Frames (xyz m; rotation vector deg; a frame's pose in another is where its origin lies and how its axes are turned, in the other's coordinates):
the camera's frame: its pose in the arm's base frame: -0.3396 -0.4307 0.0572 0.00 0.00 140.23
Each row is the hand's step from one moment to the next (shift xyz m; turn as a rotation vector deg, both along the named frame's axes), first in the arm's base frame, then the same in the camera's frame.
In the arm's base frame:
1: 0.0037 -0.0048 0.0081 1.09 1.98 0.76
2: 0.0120 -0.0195 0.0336 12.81 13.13 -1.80
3: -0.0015 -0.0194 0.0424 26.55 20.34 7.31
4: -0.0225 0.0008 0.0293 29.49 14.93 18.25
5: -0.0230 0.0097 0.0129 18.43 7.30 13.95
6: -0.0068 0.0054 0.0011 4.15 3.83 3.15
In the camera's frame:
1: -0.0059 0.0013 0.0081 0.43 -2.22 0.76
2: -0.0217 0.0073 0.0336 -1.45 -18.29 -1.80
3: -0.0113 0.0159 0.0424 -7.40 -32.62 7.31
4: 0.0178 0.0138 0.0293 -13.12 -30.34 18.25
5: 0.0239 0.0073 0.0129 -9.50 -17.40 13.95
6: 0.0087 0.0002 0.0011 -0.74 -5.60 3.15

